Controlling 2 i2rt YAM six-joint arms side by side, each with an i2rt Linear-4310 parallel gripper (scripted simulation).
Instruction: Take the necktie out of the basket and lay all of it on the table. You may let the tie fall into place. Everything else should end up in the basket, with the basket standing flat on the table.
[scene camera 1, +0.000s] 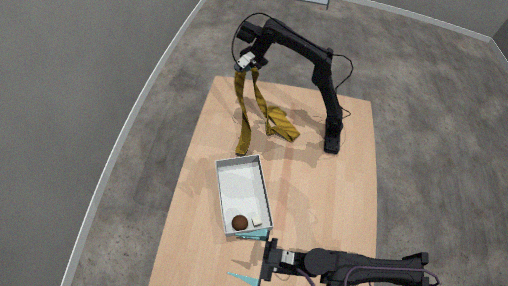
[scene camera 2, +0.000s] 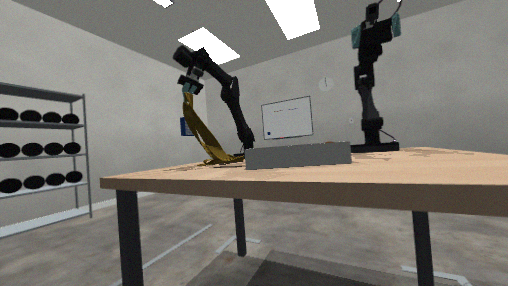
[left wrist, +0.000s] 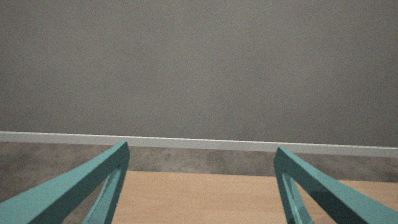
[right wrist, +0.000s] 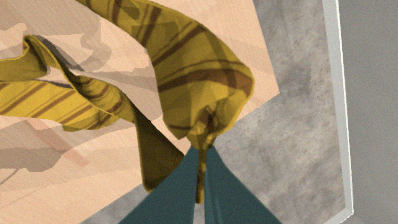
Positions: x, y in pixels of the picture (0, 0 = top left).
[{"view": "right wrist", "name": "right gripper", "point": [201, 148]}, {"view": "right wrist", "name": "mustard necktie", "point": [202, 85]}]
